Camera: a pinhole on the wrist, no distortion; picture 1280 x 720 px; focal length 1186.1 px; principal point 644.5 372.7 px. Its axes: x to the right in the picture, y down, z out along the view. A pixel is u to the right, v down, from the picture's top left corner.
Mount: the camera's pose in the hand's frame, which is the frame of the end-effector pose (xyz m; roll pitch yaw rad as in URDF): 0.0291 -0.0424 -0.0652 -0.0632 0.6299 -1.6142
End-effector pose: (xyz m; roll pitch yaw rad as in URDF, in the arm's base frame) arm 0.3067 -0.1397 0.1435 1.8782 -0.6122 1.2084
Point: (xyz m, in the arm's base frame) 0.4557 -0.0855 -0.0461
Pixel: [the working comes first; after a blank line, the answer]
In the camera's frame: -0.0406 -0.0650 0.2695

466 87
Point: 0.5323 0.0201 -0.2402
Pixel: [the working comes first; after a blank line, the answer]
In the camera's frame: 0.0688 -0.0774 0.4758

816 180
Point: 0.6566 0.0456 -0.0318
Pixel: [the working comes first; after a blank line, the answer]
In the camera's frame: -0.1015 0.0935 0.4396

371 625
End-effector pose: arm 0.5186 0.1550 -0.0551 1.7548 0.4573 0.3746
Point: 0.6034 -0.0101 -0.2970
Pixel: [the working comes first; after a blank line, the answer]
In the camera's frame: -0.0669 0.0804 0.3096

388 681
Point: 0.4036 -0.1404 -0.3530
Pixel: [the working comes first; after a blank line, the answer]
In the camera's frame: 0.0098 -0.1072 0.4472

670 88
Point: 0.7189 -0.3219 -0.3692
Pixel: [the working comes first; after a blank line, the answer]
In the camera's frame: -0.2630 0.0891 0.5875

114 553
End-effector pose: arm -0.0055 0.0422 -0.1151 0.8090 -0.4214 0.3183
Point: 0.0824 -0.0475 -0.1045
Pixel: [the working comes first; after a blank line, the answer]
In the camera's frame: -0.0459 0.0190 0.1385

251 535
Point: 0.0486 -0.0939 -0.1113
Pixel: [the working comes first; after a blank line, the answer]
In the camera's frame: -0.0527 -0.0279 0.1717

281 180
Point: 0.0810 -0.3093 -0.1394
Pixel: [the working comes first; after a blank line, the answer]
In the camera's frame: -0.0124 -0.0793 0.3814

606 126
